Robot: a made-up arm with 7 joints. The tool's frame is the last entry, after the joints.
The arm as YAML. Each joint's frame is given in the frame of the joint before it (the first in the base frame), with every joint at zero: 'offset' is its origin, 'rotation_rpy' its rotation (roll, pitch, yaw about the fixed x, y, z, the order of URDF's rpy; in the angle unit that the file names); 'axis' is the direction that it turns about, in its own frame. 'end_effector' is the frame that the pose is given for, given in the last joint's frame.
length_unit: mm
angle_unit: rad
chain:
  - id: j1
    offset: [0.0, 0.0, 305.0]
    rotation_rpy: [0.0, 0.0, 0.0]
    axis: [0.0, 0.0, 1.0]
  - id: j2
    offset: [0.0, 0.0, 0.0]
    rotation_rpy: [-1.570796, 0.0, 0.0]
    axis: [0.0, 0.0, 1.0]
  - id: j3
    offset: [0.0, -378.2, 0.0]
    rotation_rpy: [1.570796, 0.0, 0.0]
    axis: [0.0, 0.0, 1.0]
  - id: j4
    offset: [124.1, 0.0, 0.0]
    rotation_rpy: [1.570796, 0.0, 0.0]
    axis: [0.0, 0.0, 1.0]
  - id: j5
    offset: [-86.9, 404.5, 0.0]
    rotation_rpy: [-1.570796, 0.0, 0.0]
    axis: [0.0, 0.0, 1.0]
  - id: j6
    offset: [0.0, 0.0, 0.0]
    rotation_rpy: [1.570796, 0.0, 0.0]
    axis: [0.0, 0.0, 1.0]
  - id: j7
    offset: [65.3, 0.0, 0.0]
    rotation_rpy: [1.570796, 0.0, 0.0]
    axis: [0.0, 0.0, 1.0]
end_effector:
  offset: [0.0, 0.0, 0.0]
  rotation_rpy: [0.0, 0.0, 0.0]
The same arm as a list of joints. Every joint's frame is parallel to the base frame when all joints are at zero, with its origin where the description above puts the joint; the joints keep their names.
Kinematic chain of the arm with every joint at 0, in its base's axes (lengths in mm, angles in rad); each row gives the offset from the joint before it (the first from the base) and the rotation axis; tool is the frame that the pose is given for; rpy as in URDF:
j1: xyz 0 0 305 axis +z
j2: xyz 0 0 0 axis +y
j3: xyz 0 0 378.2 axis +z
j4: xyz 124.1 0 0 axis -y
j5: xyz -86.9 0 404.5 axis +z
j6: xyz 0 0 0 axis -y
j7: xyz 65.3 0 0 axis -z
tool: xyz 0 0 0 rpy 3.1416 0 0

